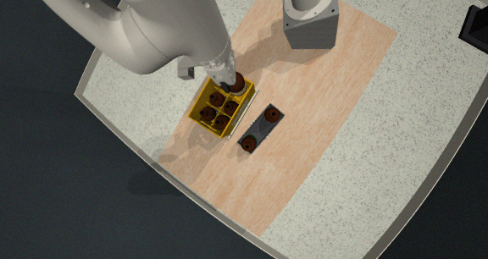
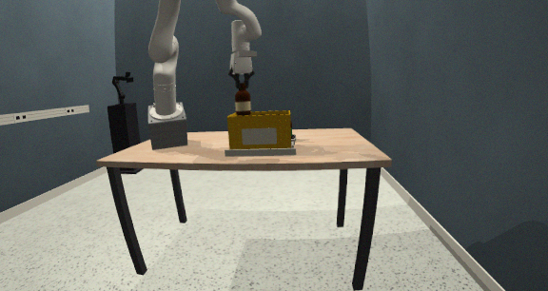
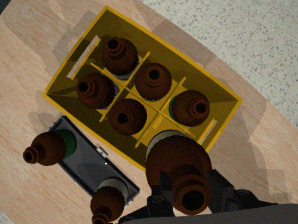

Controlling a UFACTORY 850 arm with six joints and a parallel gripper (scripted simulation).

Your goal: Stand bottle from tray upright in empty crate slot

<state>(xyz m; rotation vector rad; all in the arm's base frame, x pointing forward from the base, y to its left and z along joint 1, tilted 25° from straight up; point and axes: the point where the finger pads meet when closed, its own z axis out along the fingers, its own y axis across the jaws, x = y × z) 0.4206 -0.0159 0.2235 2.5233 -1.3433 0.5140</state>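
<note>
Right now my hand is 7 cm above the brown bottle. Also, from my hand: dark tray 12 cm ahead, 17 cm to the left, 30 cm below; yellow crate 8 cm ahead, 5 cm to the right, 23 cm below.
</note>
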